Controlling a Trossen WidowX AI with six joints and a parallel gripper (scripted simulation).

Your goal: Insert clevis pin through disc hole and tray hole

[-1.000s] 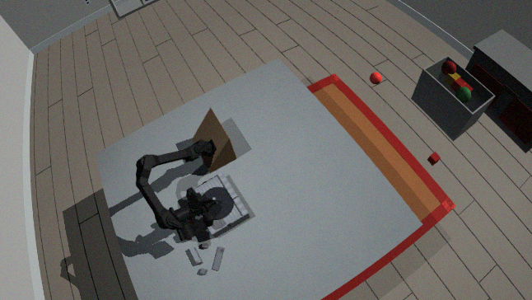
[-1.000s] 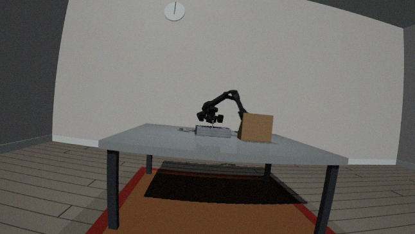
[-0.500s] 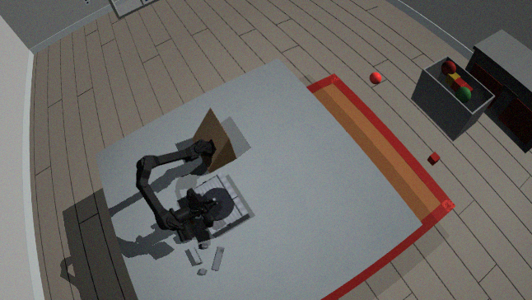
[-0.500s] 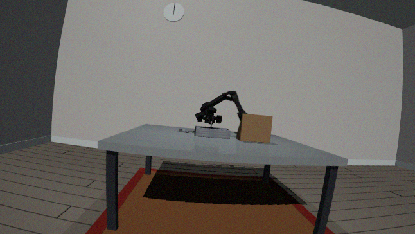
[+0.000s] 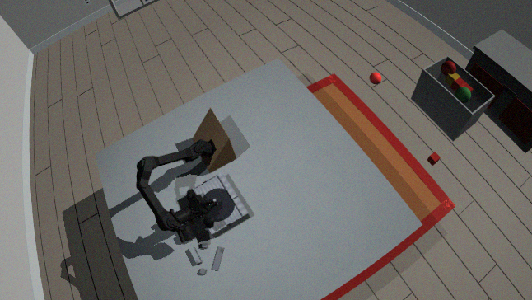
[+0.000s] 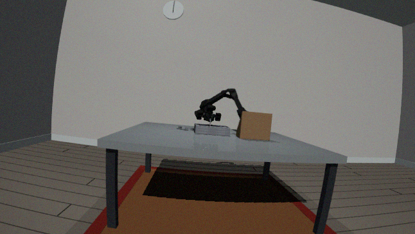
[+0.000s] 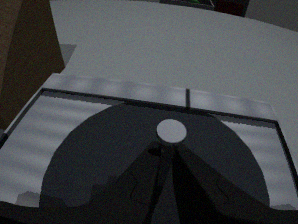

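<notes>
Right now my gripper tip is 5 cm above the rimmed steel tray and 1 cm past it. Round my gripper tip: dark aluminium disc (3 cm below); steel clevis pin (1 cm below).
</notes>
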